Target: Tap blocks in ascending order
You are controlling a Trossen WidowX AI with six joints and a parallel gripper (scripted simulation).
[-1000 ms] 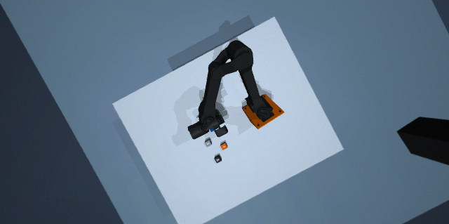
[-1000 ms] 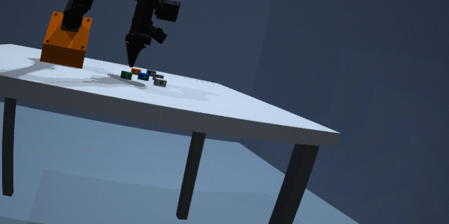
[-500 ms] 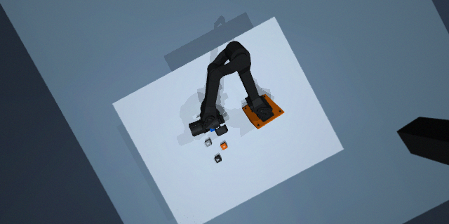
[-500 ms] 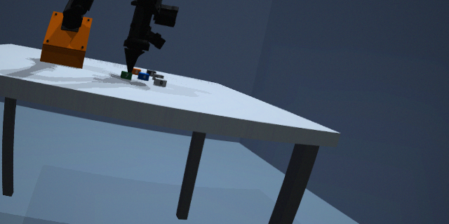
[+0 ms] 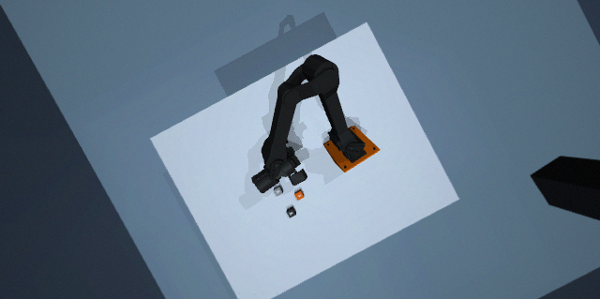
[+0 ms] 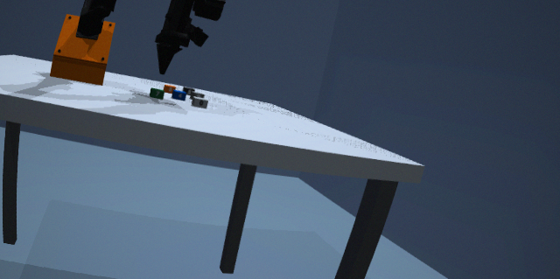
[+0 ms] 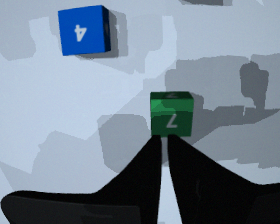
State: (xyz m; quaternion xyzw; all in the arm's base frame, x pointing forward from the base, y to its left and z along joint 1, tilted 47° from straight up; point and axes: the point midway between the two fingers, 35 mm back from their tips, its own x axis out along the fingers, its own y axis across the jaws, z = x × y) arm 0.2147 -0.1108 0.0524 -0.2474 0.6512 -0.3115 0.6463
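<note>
Right now my gripper tip is 1 cm to the left of the green block and 5 cm above it. Also, from my gripper tip: grey block (14 cm ahead, 11 cm to the left, 5 cm below); then white block (10 cm ahead, 4 cm to the right, 5 cm below); then blue block (7 cm ahead, 5 cm to the left, 5 cm below).
</note>
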